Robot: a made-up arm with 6 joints. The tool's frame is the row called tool.
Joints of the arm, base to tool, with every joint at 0 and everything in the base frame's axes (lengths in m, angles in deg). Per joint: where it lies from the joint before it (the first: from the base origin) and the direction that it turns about. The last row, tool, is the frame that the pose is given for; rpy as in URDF.
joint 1: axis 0 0 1 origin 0 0 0.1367
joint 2: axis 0.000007 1 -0.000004 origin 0 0 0
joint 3: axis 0.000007 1 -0.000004 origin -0.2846 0 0.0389
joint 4: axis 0.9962 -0.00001 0.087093 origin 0.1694 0 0.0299
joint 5: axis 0.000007 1 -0.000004 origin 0 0 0
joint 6: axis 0.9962 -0.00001 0.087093 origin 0.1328 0 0.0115
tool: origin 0 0 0 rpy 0 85 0
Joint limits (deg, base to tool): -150..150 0..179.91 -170..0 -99.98..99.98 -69.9..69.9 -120..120
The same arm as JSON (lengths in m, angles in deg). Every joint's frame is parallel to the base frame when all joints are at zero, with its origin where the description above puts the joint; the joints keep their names.
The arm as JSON. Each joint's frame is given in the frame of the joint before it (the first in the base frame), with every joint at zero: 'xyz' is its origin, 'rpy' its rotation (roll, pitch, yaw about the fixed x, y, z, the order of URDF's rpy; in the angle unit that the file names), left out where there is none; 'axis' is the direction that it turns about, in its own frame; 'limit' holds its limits. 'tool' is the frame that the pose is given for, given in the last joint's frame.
{
  "units": {
    "length": "m",
    "angle": "deg"
  },
  "joints": [
    {
      "name": "joint 1",
      "type": "revolute",
      "origin": {
        "xyz": [
          0.0,
          0.0,
          0.1367
        ]
      },
      "axis": "+z",
      "limit": {
        "lower": -150.0,
        "upper": 150.0
      }
    },
    {
      "name": "joint 2",
      "type": "revolute",
      "origin": {
        "xyz": [
          0.0,
          0.0,
          0.0
        ]
      },
      "axis": "+y",
      "limit": {
        "lower": 0.0,
        "upper": 179.91
      }
    },
    {
      "name": "joint 3",
      "type": "revolute",
      "origin": {
        "xyz": [
          -0.2846,
          0.0,
          0.0389
        ]
      },
      "axis": "+y",
      "limit": {
        "lower": -170.0,
        "upper": 0.0
      }
    },
    {
      "name": "joint 4",
      "type": "revolute",
      "origin": {
        "xyz": [
          0.1694,
          0.0,
          0.0299
        ]
      },
      "axis": [
        0.9962,
        0.0,
        0.0871
      ],
      "limit": {
        "lower": -99.98,
        "upper": 99.98
      }
    },
    {
      "name": "joint 5",
      "type": "revolute",
      "origin": {
        "xyz": [
          0.0,
          0.0,
          0.0
        ]
      },
      "axis": "+y",
      "limit": {
        "lower": -69.9,
        "upper": 69.9
      }
    },
    {
      "name": "joint 6",
      "type": "revolute",
      "origin": {
        "xyz": [
          0.1328,
          0.0,
          0.0115
        ]
      },
      "axis": [
        0.9962,
        0.0,
        0.0871
      ],
      "limit": {
        "lower": -120.0,
        "upper": 120.0
      }
    }
  ],
  "tool": {
    "origin": {
      "xyz": [
        0.0,
        0.0,
        0.0
      ],
      "rpy": [
        0.0,
        85.0,
        0.0
      ]
    }
  }
}

